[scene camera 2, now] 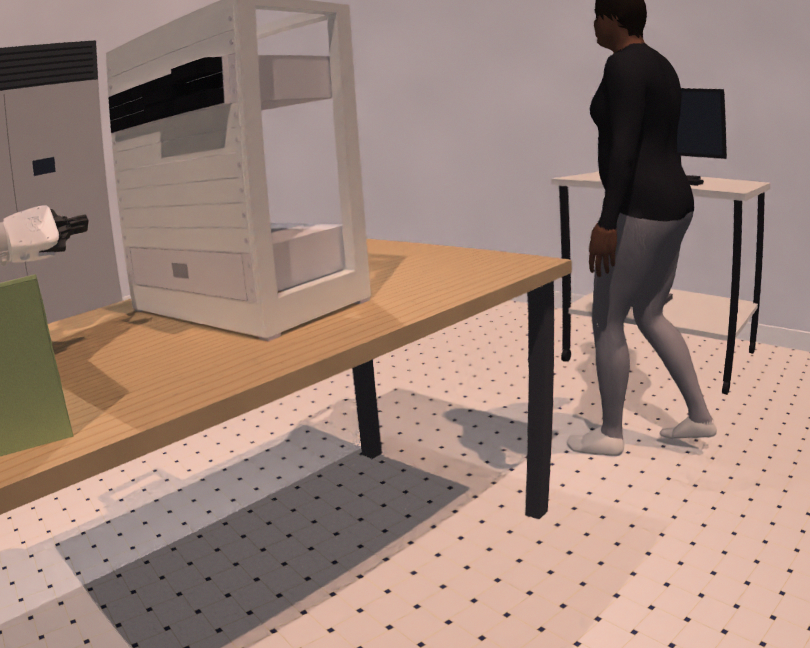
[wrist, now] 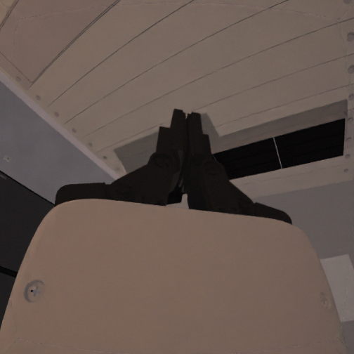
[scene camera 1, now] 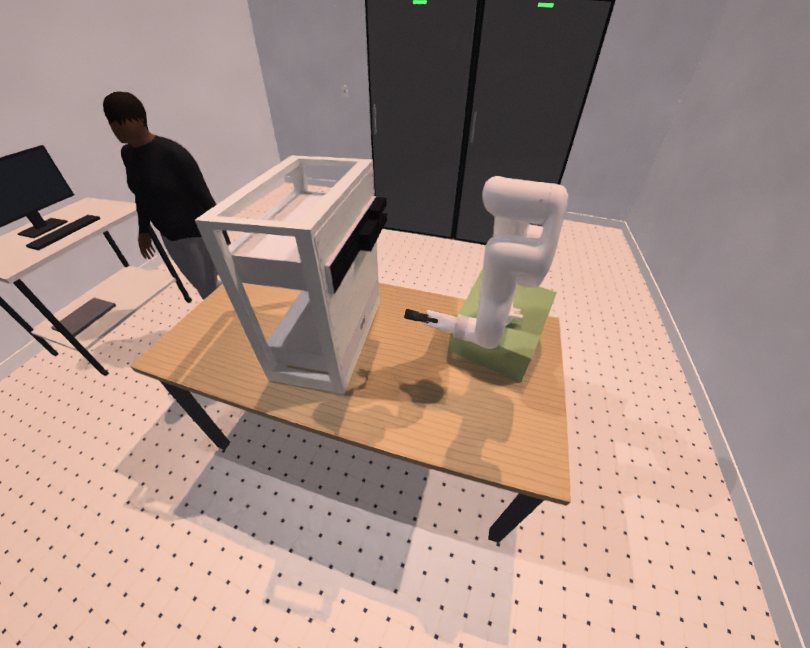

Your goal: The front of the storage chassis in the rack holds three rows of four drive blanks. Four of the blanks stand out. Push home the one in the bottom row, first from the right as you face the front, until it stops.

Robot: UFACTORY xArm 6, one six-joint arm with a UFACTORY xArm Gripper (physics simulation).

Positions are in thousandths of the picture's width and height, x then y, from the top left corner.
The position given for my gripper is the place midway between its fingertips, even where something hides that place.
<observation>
My gripper shows in scene camera 2 (107, 343), in the wrist view (513, 366) and in scene camera 1 (501, 484). A rack shows in scene camera 2 (245, 376), in the wrist view (753, 247) and in scene camera 1 (399, 376).
</observation>
